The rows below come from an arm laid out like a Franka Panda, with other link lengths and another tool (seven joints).
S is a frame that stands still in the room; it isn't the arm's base.
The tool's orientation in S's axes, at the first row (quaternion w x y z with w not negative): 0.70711, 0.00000, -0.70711, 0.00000
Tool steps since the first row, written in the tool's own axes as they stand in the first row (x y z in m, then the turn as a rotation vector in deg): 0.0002, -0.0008, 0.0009, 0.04, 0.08, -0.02; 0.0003, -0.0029, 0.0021, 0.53, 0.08, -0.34; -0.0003, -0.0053, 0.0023, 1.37, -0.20, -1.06; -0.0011, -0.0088, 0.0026, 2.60, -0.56, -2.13; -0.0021, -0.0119, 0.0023, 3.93, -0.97, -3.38; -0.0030, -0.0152, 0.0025, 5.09, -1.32, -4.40; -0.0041, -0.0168, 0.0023, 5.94, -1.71, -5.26; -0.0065, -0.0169, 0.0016, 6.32, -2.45, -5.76; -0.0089, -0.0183, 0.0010, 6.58, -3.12, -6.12
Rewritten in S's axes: -0.0009, -0.0008, 0.0002, 0.02, 0.08, 0.04; -0.0021, -0.0029, 0.0003, 0.34, 0.08, 0.53; -0.0023, -0.0053, -0.0003, 1.06, -0.20, 1.37; -0.0026, -0.0088, -0.0011, 2.13, -0.56, 2.60; -0.0023, -0.0119, -0.0021, 3.38, -0.97, 3.93; -0.0025, -0.0152, -0.0030, 4.40, -1.32, 5.09; -0.0023, -0.0168, -0.0041, 5.26, -1.71, 5.94; -0.0016, -0.0169, -0.0065, 5.76, -2.45, 6.32; -0.0010, -0.0183, -0.0089, 6.12, -3.12, 6.58
